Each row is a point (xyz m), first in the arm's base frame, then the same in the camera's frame.
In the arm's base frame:
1: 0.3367 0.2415 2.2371
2: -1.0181 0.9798 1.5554
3: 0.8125 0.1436 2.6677
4: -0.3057 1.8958 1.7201
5: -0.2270 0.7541 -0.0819
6: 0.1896 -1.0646 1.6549
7: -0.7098 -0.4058 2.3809
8: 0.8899 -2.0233 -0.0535
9: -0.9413 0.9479 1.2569
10: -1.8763 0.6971 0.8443
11: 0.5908 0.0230 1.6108
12: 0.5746 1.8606 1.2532
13: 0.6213 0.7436 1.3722
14: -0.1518 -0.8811 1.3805
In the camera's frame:
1: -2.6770 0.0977 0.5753
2: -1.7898 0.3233 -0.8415
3: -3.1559 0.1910 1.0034
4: -1.8918 1.4223 -0.4472
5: -0.2708 0.1796 0.1731
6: -2.2629 -1.2446 0.8806
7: -2.8153 -0.8151 -0.2509
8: -0.7632 -2.1182 2.0278
9: -1.5059 0.2857 -0.7233
10: -1.0517 -0.2740 -1.4900
11: -2.1093 -0.0972 0.9552
12: -1.5108 1.6050 0.4559
13: -1.7806 0.5713 0.8063
14: -1.9384 -1.2006 0.5367

